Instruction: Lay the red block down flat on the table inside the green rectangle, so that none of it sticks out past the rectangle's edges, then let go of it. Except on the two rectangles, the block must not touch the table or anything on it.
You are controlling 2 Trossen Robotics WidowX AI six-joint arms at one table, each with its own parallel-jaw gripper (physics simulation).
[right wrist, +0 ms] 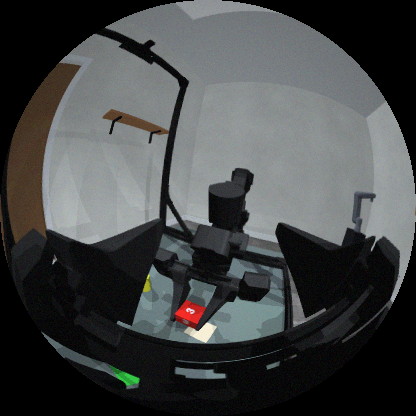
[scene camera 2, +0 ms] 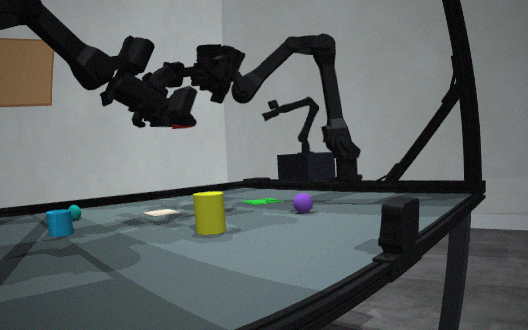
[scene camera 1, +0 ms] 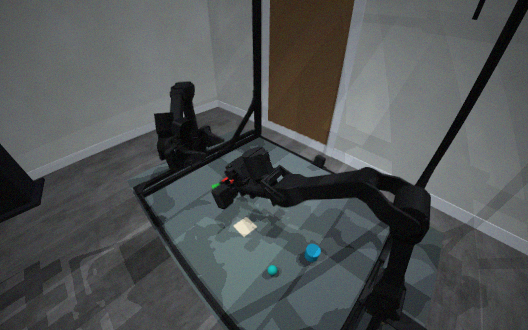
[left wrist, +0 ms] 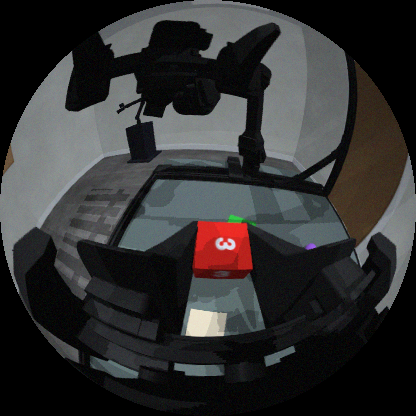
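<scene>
The red block, marked 3, is high above the table between the fingers of my left gripper, which is shut on it. The green rectangle lies flat on the table; the left gripper hides most of it in scene camera 1. In scene camera 2 the block is left of the rectangle. The cream rectangle is bare. My right gripper is open and empty, facing the left one.
A yellow cylinder stands between the cream rectangle and the camera in scene camera 2. A purple ball lies right of the green rectangle there. A blue cylinder and a teal ball are farther left.
</scene>
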